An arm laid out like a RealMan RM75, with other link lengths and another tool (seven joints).
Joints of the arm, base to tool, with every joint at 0 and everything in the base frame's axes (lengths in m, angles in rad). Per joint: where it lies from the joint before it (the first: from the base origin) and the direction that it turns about. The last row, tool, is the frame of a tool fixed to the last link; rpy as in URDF.
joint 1: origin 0 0 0.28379 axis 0 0 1
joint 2: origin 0 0 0 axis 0 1 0
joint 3: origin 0 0 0.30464 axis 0 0 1
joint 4: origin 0 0 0 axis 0 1 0
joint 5: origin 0 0 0.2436 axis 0 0 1
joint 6: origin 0 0 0 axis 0 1 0
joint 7: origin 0 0 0.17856 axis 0 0 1
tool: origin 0.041 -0.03 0.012 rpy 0.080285 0 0.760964
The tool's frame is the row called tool.
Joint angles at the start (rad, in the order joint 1, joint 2, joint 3, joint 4, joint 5, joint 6, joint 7):
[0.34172, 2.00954, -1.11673, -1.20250, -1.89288, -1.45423, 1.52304]
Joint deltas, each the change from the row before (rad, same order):
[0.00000, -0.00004, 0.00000, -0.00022, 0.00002, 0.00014, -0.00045]
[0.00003, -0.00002, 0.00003, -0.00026, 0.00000, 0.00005, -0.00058]
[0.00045, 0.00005, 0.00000, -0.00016, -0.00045, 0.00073, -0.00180]
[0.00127, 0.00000, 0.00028, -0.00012, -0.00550, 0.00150, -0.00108]
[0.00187, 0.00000, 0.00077, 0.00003, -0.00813, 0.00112, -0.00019]
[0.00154, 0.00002, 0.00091, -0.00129, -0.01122, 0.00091, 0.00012]
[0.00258, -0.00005, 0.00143, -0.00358, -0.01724, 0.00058, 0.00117]
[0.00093, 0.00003, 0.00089, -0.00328, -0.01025, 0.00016, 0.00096]
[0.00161, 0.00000, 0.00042, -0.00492, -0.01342, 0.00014, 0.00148]
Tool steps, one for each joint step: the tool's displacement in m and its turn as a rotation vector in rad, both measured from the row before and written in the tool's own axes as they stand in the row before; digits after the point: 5 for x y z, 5 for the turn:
[-0.00011, -0.00001, -0.00004, 0.00016, -0.00021, -0.00066]
[-0.00013, 0.00001, -0.00003, 0.00010, -0.00020, -0.00084]
[-0.00037, -0.00008, 0.00006, 0.00065, -0.00043, -0.00237]
[-0.00014, -0.00077, -0.00003, 0.00433, 0.00255, -0.00312]
[0.00002, -0.00105, -0.00009, 0.00571, 0.00438, -0.00293]
[0.00025, -0.00135, -0.00039, 0.00797, 0.00627, -0.00403]
[-0.00004, -0.00182, -0.00075, 0.01198, 0.00954, -0.00689]
[-0.00003, -0.00104, -0.00066, 0.00745, 0.00539, -0.00427]
[-0.00033, -0.00114, -0.00074, 0.00943, 0.00732, -0.00661]

